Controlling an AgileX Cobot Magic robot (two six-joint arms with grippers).
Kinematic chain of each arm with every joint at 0, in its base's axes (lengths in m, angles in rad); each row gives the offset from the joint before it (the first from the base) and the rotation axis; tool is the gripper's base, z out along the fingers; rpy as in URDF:
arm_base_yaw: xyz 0 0 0.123 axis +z
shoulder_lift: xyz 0 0 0 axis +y
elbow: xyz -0.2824 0 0.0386 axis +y
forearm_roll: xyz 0.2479 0 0.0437 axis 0.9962 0 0.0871
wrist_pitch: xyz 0 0 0 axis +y
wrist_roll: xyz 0.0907 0 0.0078 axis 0.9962 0 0.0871
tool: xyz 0 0 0 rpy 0 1.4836 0
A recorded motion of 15 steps. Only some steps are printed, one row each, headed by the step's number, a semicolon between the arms.
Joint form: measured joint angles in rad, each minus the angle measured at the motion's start. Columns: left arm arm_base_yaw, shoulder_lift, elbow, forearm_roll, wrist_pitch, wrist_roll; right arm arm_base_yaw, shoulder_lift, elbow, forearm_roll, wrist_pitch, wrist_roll.
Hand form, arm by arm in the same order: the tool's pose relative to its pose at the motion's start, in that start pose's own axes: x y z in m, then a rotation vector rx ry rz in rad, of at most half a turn. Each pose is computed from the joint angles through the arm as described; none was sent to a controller.
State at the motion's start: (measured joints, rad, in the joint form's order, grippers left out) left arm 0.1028 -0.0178 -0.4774 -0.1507 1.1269 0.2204; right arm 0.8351 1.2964 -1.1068 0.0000 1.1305 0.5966
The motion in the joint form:
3: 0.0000 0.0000 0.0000 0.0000 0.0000 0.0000; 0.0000 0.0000 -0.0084 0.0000 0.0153 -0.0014
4: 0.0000 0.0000 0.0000 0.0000 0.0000 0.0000; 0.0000 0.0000 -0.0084 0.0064 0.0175 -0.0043
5: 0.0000 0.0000 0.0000 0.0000 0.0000 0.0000; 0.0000 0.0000 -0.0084 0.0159 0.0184 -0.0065
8: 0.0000 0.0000 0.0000 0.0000 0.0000 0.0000; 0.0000 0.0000 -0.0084 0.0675 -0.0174 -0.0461
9: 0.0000 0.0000 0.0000 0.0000 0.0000 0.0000; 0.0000 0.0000 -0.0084 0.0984 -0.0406 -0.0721
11: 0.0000 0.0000 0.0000 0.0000 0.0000 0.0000; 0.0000 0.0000 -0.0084 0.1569 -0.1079 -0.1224
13: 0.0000 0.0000 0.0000 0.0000 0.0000 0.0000; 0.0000 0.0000 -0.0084 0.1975 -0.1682 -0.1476
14: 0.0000 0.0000 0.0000 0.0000 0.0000 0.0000; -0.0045 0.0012 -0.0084 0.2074 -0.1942 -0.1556
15: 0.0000 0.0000 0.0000 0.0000 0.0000 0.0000; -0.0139 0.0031 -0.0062 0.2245 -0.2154 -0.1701
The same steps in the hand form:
3: 0.0000 0.0000 0.0000 0.0000 0.0000 0.0000; -0.0001 0.0001 -0.0020 0.0039 0.0057 -0.0014
4: 0.0000 0.0000 0.0000 0.0000 0.0000 0.0000; 0.0004 0.0004 -0.0020 0.0003 0.0108 -0.0016
5: 0.0000 0.0000 0.0000 0.0000 0.0000 0.0000; 0.0009 0.0010 -0.0020 -0.0064 0.0164 0.0001
8: 0.0000 0.0000 0.0000 0.0000 0.0000 0.0000; 0.0005 0.0063 -0.0022 -0.0652 0.0114 -0.0170
9: 0.0000 0.0000 0.0000 0.0000 0.0000 0.0000; 0.0000 0.0096 -0.0024 -0.1008 0.0055 -0.0287
11: 0.0000 0.0000 0.0000 0.0000 0.0000 0.0000; -0.0028 0.0166 -0.0035 -0.1783 -0.0291 -0.0482
13: 0.0000 0.0000 0.0000 0.0000 0.0000 0.0000; -0.0061 0.0219 -0.0047 -0.2365 -0.0668 -0.0486
14: 0.0000 0.0000 0.0000 0.0000 0.0000 0.0000; -0.0086 0.0227 -0.0049 -0.2533 -0.0869 -0.0449
15: 0.0000 0.0000 0.0000 0.0000 0.0000 0.0000; -0.0111 0.0226 -0.0043 -0.2695 -0.0999 -0.0395

